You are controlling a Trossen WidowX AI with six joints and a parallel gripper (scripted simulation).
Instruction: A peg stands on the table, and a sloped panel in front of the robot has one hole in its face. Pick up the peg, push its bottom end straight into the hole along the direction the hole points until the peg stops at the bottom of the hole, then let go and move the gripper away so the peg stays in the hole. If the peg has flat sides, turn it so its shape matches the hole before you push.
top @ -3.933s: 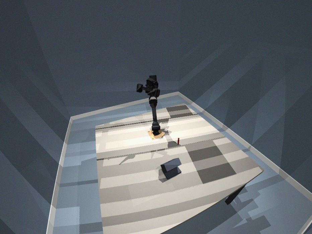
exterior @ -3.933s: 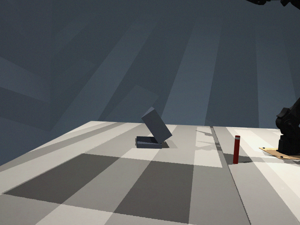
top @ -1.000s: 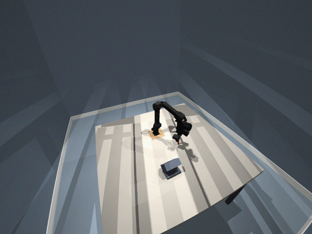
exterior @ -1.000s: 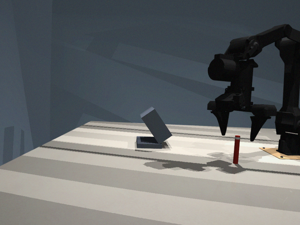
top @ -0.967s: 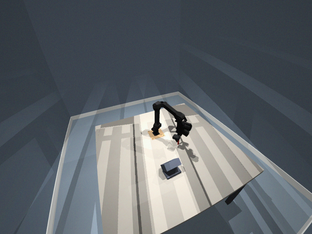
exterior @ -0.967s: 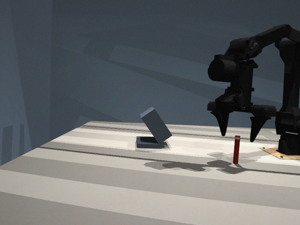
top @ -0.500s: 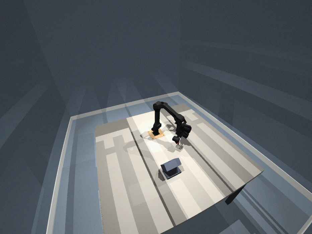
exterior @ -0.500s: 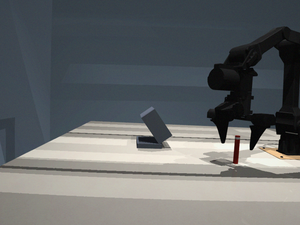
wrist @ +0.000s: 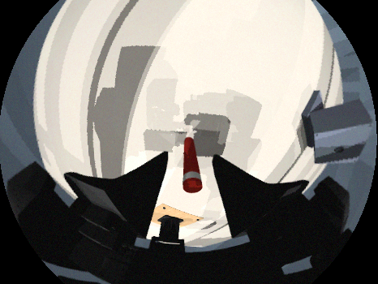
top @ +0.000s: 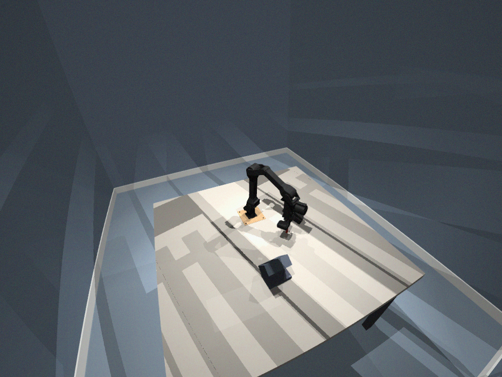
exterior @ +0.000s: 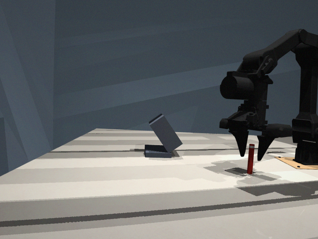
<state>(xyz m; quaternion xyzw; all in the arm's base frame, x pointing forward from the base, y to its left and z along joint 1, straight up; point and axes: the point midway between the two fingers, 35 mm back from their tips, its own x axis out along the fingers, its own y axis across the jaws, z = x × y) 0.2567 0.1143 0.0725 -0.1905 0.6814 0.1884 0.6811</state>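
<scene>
Now: the sloped panel 23 cm to the right of my gripper tip, 21 cm ahead of it and 4 cm above it. Also, from my gripper tip: dark base block (23 cm to the right, 23 cm ahead, 3 cm below); red round peg (2 cm above).
</scene>
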